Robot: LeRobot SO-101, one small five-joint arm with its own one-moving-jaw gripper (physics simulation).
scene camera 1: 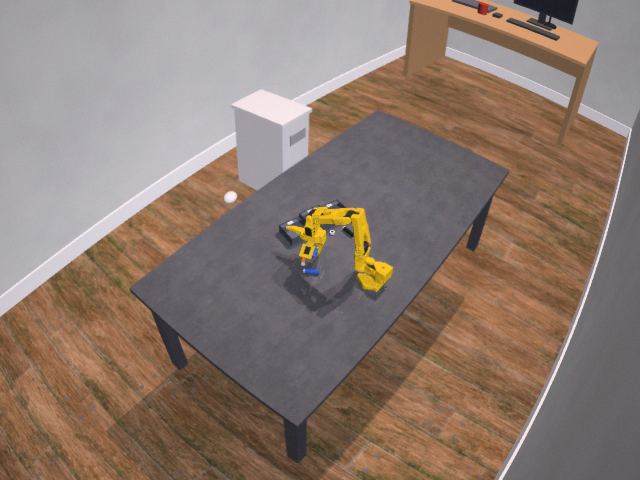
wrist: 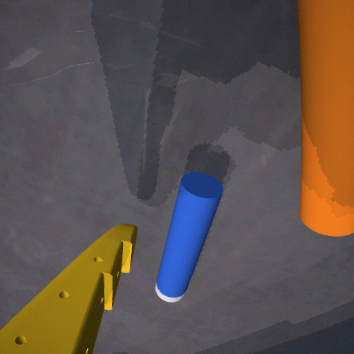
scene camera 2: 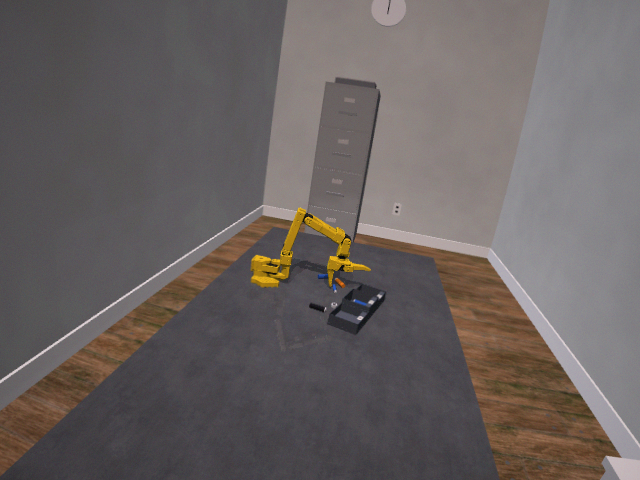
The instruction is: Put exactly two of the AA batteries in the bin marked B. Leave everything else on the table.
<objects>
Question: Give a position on a dark three-compartment tray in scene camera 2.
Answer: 349, 316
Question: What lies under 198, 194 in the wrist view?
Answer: A slim blue battery.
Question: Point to a dark three-compartment tray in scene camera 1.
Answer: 293, 238
</objects>
